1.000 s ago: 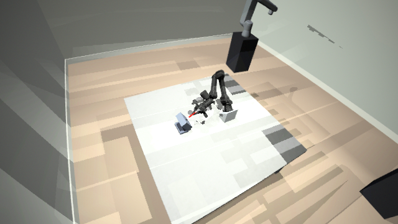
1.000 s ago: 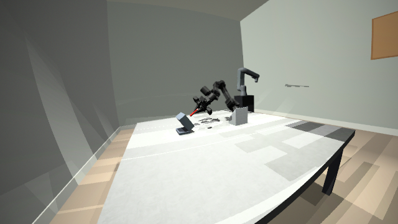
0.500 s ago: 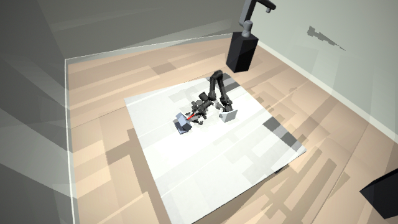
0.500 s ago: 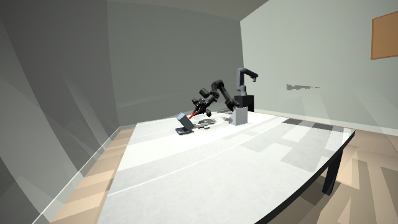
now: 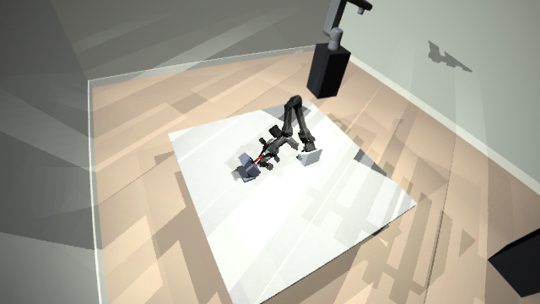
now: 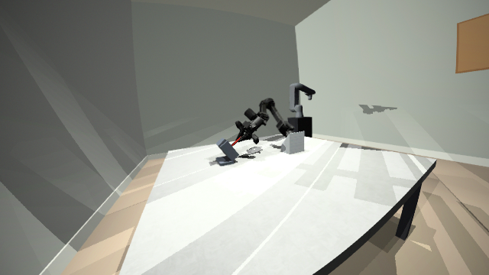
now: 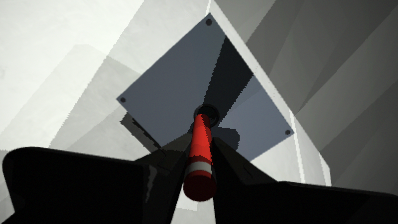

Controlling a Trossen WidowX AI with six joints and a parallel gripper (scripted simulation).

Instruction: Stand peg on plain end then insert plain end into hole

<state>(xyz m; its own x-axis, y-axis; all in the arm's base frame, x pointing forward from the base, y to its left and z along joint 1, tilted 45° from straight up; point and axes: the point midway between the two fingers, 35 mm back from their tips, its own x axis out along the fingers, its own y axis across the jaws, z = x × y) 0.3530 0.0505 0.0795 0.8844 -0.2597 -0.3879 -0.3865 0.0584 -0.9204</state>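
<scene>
The red peg lies 10 mm behind my gripper tip and 10 mm above it. Also, from my gripper tip: dark sloped panel (60 mm ahead, 40 mm below).
</scene>
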